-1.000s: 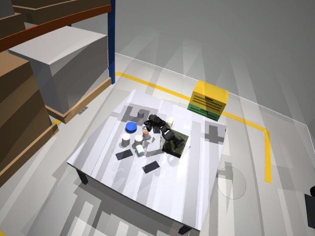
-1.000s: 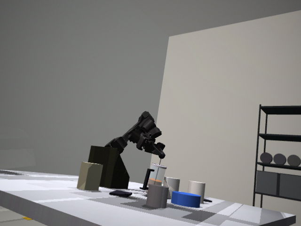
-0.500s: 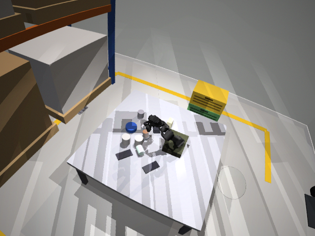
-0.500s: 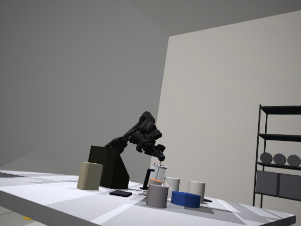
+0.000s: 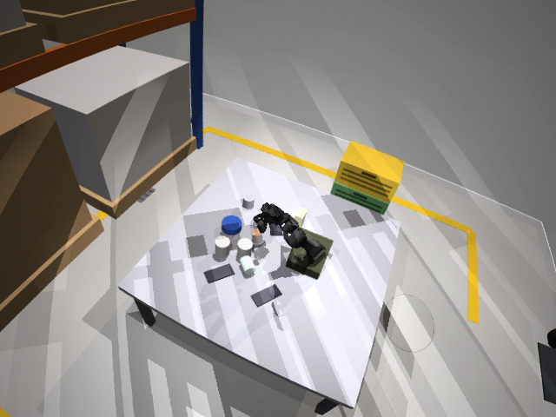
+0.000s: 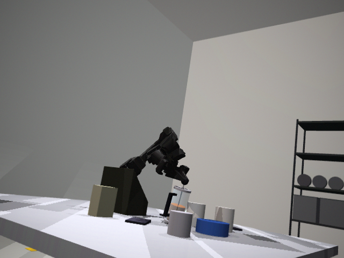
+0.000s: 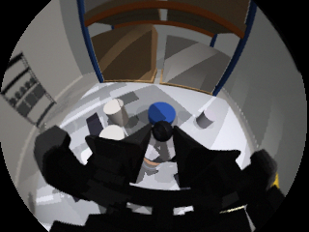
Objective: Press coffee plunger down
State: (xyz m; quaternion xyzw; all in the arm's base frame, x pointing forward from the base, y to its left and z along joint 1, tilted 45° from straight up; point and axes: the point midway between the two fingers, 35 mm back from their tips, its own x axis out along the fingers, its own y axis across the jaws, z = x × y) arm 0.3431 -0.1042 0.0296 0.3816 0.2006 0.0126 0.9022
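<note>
My gripper tip is 9 cm above the coffee press, 3 cm past it and 1 cm to the left of it. Also, from my gripper tip: grey cylinder (25 cm to the right, 14 cm below, 12 cm ahead); then beige block (23 cm behind, 21 cm to the right, 12 cm below); then blue disc (16 cm below, 14 cm ahead, 3 cm to the right).
</note>
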